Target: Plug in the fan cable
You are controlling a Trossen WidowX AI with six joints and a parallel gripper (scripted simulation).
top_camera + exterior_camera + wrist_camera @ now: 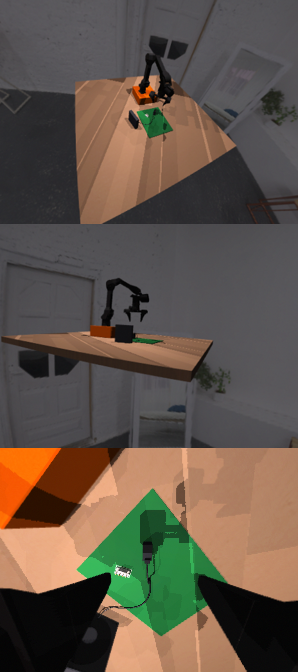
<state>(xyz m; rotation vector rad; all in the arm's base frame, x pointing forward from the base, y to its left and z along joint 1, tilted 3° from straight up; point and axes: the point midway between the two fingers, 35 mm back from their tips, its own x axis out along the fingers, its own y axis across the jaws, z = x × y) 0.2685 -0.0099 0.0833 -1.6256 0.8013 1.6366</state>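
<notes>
The black plug is 120 mm below my gripper tip and 10 mm behind it. Also, from my gripper tip: green board 150 mm below, 60 mm ahead, 50 mm to the right; then black fan 230 mm to the right, 80 mm below; then white header 140 mm below, 80 mm to the right, 20 mm behind.
</notes>
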